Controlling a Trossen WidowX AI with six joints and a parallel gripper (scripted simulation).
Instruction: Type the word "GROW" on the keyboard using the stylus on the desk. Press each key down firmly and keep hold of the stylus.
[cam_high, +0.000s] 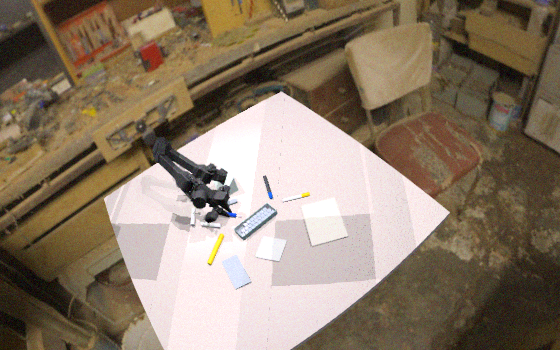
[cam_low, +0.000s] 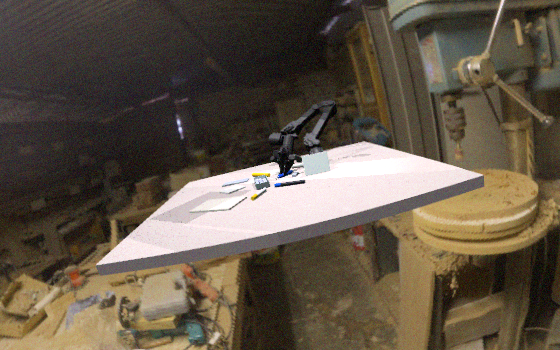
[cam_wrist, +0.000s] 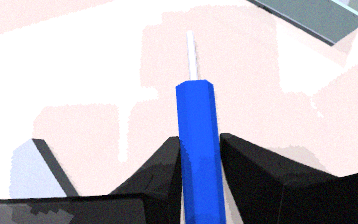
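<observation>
My gripper tip is now 20 cm to the right of the blue-capped pen and 3 cm short of it. Round my gripper tip: blue stylus 1 cm to the left, 1 cm ahead; yellow marker 16 cm to the right, 10 cm ahead; grey card 25 cm ahead, 16 cm to the right.
</observation>
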